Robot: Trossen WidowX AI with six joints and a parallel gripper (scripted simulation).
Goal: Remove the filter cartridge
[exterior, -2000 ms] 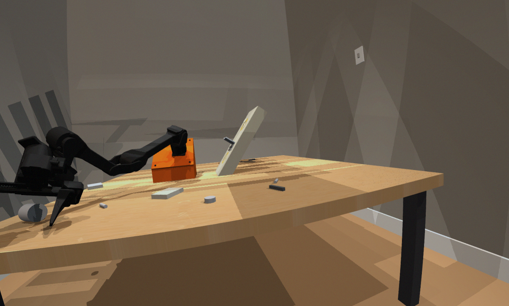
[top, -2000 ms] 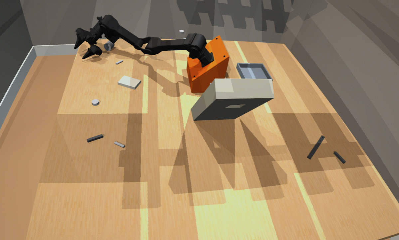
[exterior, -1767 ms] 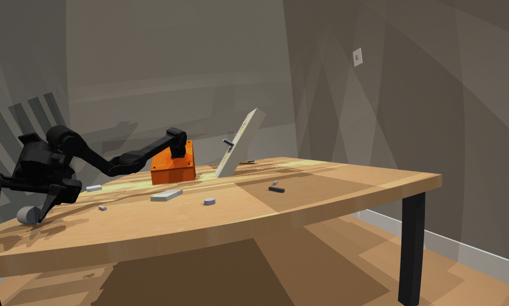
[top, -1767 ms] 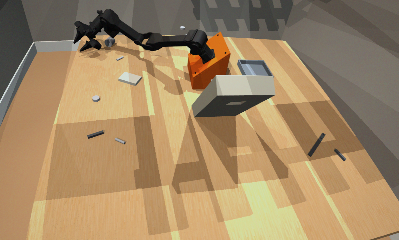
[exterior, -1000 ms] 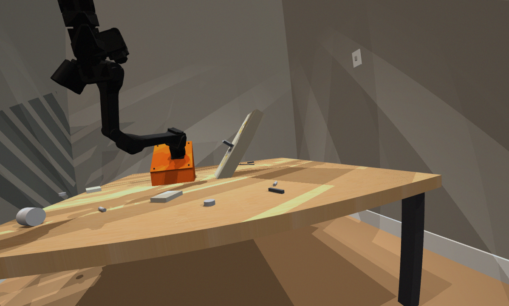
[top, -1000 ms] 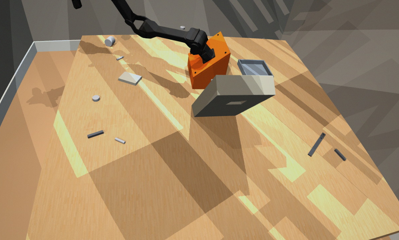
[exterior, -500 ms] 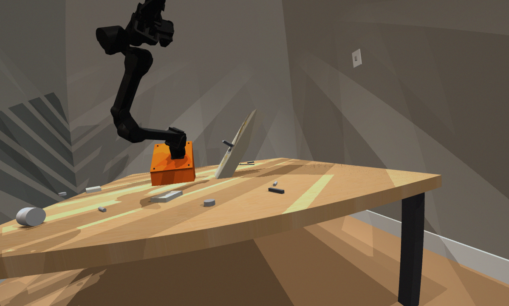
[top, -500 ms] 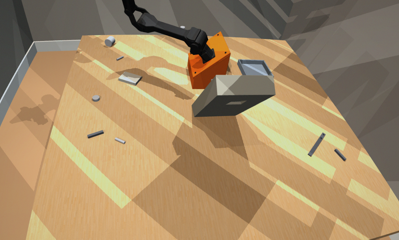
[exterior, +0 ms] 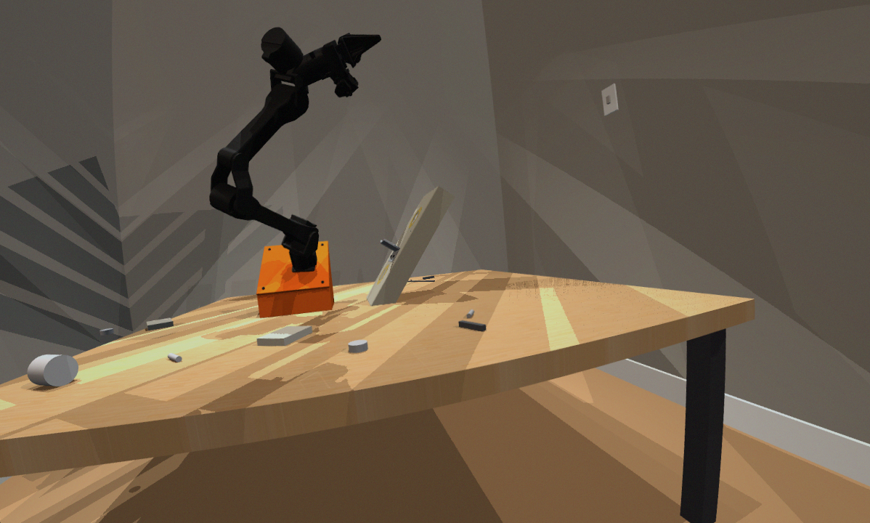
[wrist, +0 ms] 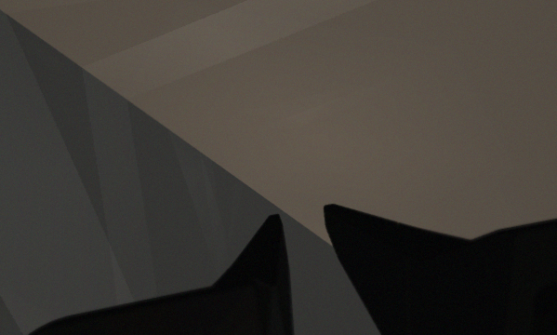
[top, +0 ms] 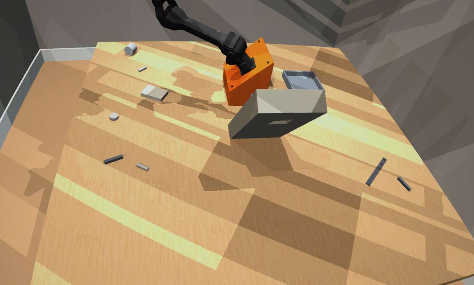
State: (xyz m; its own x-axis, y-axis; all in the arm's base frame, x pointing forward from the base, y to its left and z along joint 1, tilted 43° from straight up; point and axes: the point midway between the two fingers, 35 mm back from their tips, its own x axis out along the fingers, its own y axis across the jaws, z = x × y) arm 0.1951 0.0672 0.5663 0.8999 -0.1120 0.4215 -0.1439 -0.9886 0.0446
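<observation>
The round filter cartridge lies 110 mm ahead of my gripper tip, 370 mm to the left of it and 360 mm below it. From my gripper tip the other things lie so: beige service panel 70 mm ahead, 370 mm to the left, 430 mm below; grey tray 340 mm behind, 620 mm to the left, 580 mm below.
</observation>
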